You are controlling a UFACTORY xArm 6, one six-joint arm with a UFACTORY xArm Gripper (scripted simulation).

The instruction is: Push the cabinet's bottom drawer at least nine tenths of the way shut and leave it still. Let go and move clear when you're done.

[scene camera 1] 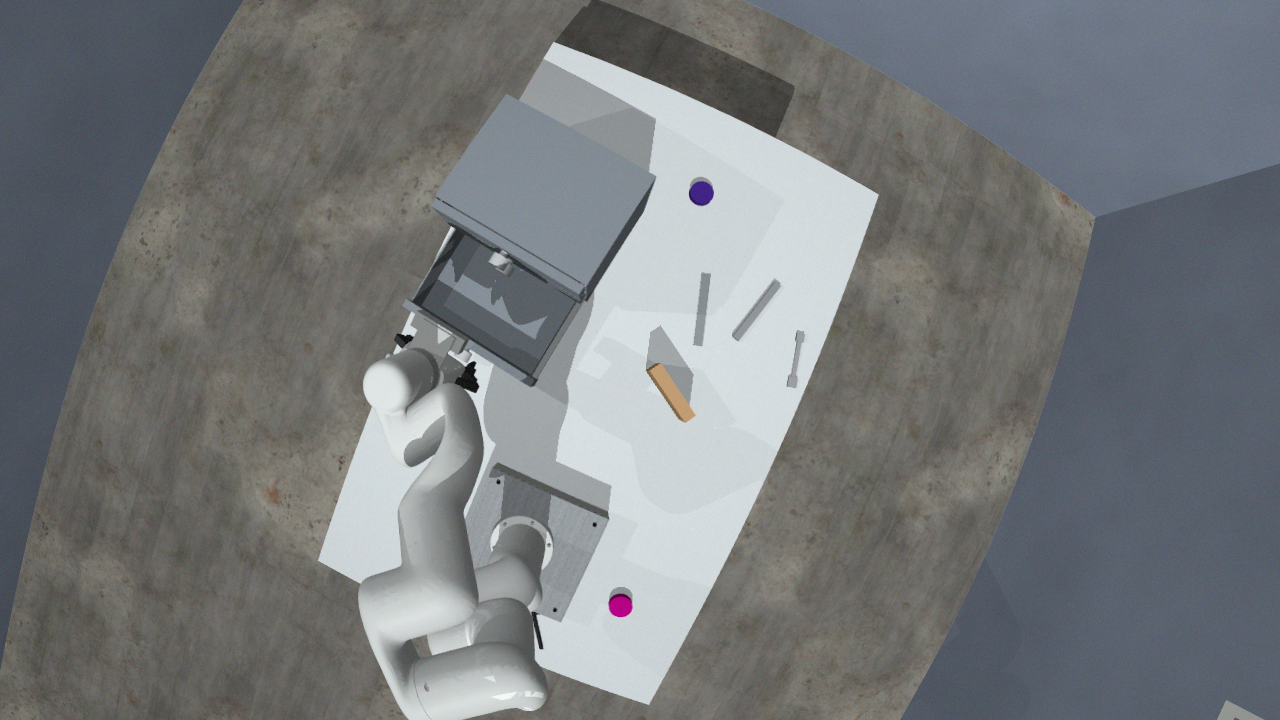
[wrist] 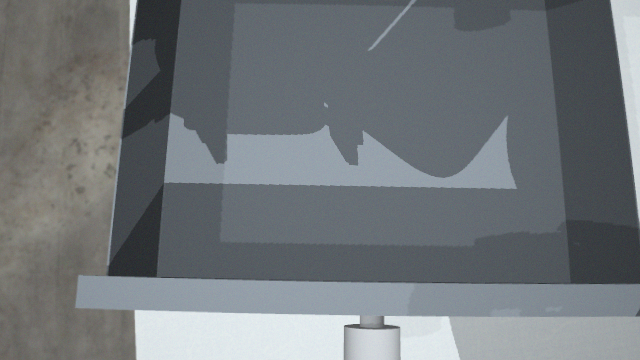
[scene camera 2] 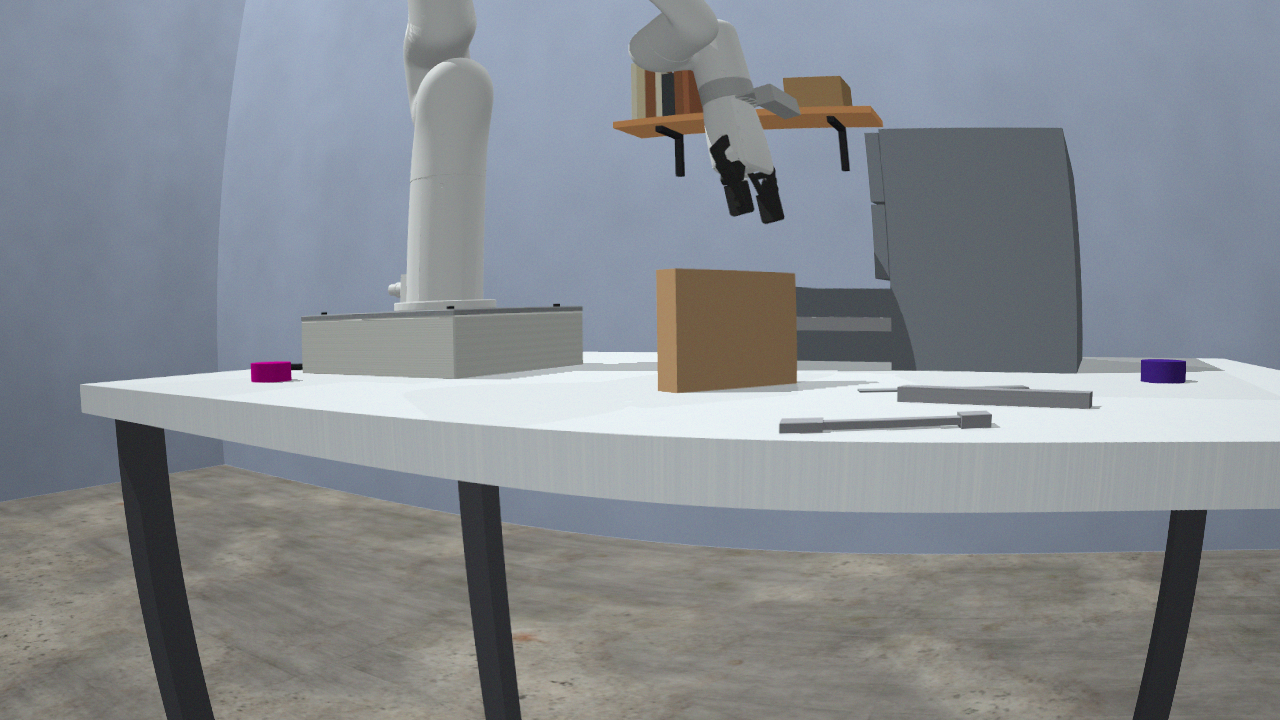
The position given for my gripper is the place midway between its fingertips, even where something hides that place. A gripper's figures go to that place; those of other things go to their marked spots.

Labels:
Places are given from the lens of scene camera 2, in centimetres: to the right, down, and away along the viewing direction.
my gripper (scene camera 2: 758,217): 15, -18, 109
magenta puck (scene camera 2: 262,372): -39, 1, 78
brown block (scene camera 2: 716,329): 6, -2, 67
purple puck (scene camera 2: 1166,371): 47, 1, 59
The marked spots on the magenta puck and the brown block are 46 cm apart.

